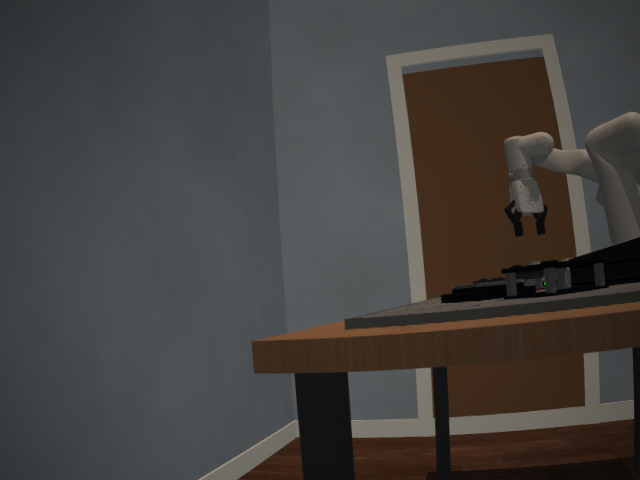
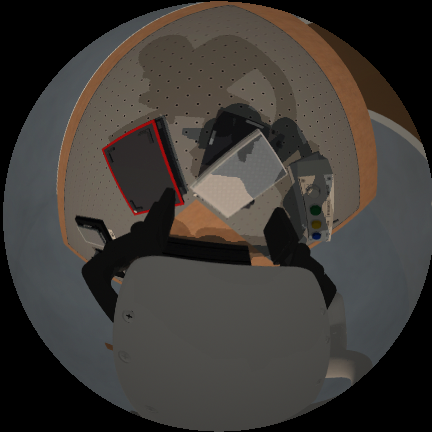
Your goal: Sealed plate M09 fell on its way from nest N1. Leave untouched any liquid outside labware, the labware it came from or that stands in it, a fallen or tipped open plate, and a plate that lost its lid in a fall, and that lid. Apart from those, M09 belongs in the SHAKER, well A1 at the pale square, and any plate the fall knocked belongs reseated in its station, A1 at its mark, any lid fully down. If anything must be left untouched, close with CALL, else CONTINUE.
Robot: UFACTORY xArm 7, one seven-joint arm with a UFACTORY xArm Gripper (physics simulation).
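Frame: origin at the arm's base, x back, y right, z up, level; metres.
Seen in the pictures: gripper, fingertip midpoint: [image 1: 530, 235] [image 2: 224, 210]; arm's base, link origin: [image 1: 631, 247].
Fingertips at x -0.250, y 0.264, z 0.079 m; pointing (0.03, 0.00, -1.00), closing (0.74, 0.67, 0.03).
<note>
Offsets run from my fingertips to a thing's middle. "*": to the spot under its first point. Level surfaces: height alone.
A clear, pale lidded-looking plate @(dx +0.029, dy +0.017, dz -0.093 m) [image 2: 250, 187] lies turned askew in front of a black station @(* dx -0.038, dy +0.041, dz -0.104 m) [image 2: 227, 129] and covers part of it; I cannot read a label on it or tell whether it is M09. A dark flat station with a red border @(dx -0.074, dy -0.118, dz -0.136 m) [image 2: 168, 165] is to its left, with corner clips and no plate on it. Which one is the shaker I cannot tell. My gripper [image 1: 529, 233] [image 2: 224, 210] is open and empty, high above the table, with the plate below and ahead between its fingers. No liquid can be made out.
A button panel @(dx +0.205, dy +0.137, dz -0.117 m) [image 2: 328, 212] with white, green @(dx +0.178, dy +0.116, dz -0.095 m) [image 2: 315, 210], yellow and blue buttons stands right of the plate. A small black-framed item @(dx -0.102, dy -0.477, dz -0.135 m) [image 2: 91, 233] is at the far left. Low black fixtures on grey posts @(* dx +0.022, dy -0.705, dz -0.134 m) [image 1: 550, 280] stand on the perforated board @(dz -0.159 m) [image 1: 392, 313]. The wooden table edge [image 1: 320, 356] runs in front.
</note>
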